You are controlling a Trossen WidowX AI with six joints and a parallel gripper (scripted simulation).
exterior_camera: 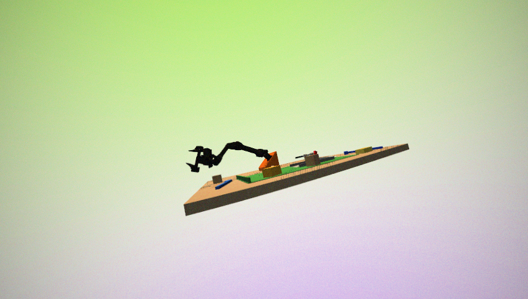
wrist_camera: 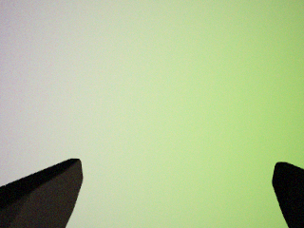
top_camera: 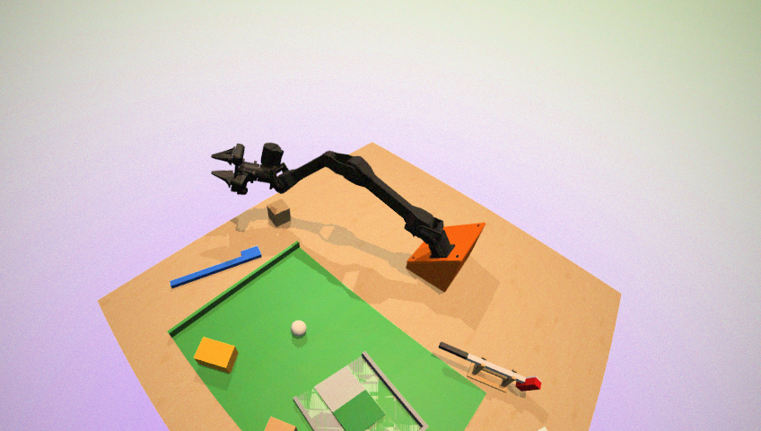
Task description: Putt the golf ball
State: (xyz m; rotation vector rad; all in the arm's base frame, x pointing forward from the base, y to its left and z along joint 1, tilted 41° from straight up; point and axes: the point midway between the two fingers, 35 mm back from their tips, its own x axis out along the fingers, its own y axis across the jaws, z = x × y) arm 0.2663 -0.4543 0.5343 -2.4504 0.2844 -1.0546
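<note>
My gripper tip is 42 cm to the right of the orange-yellow block, 34 cm short of it and 20 cm above it. Round my gripper tip: white golf ball 53 cm to the left, 20 cm below, 14 cm ahead; green mat 65 cm to the left, 22 cm below, 19 cm ahead; dark green rail 30 cm to the left, 21 cm below, 16 cm ahead.
</note>
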